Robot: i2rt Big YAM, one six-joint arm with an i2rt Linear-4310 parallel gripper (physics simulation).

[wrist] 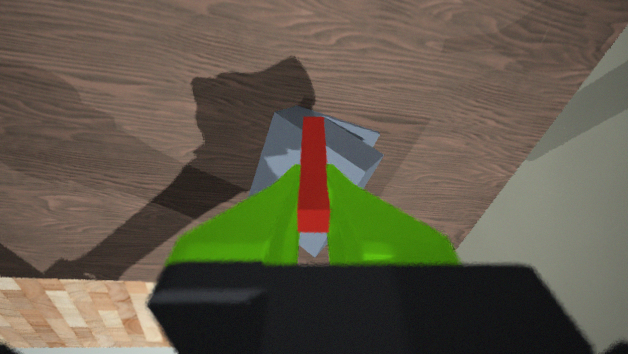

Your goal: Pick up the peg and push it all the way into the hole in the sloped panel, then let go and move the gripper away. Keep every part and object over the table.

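Frame: origin at the arm's base, x ahead, y left, z up, level; metres.
Where they show: gripper, fingertip midpoint: [313, 175].
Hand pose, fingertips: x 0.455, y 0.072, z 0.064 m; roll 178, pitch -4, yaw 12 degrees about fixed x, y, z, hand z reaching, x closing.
Things, the pixels of their top centre, and the offset from my fingertips. Level surfaces: height alone.
- red peg, top centre: [320, 223] 0.000 m ahead, 0.001 m left, 0.031 m up
- grey-blue block with the sloped panel, top centre: [317, 215] 0.035 m ahead, 0.121 m right, 0.097 m down
- dark brown wooden table, surface height: 0.197 m down
My gripper [313, 175] is shut on the red peg [314, 137], which stands out lengthwise between the green fingertips, with its nearer end face low between the fingers. The grey-blue block with the sloped panel [287, 141] shows behind the peg and fingertips, at the middle of the view. The peg and fingers cover part of it. The hole in the panel cannot be made out, and I cannot tell whether the peg touches the block.
The dark brown wooden table [450, 90] lies behind the block, and the gripper's shadow falls across it to the left. The table's edge runs diagonally at the right, beside a grey-green surface [560, 215]. A light wood-block surface [75, 312] shows at the lower left.
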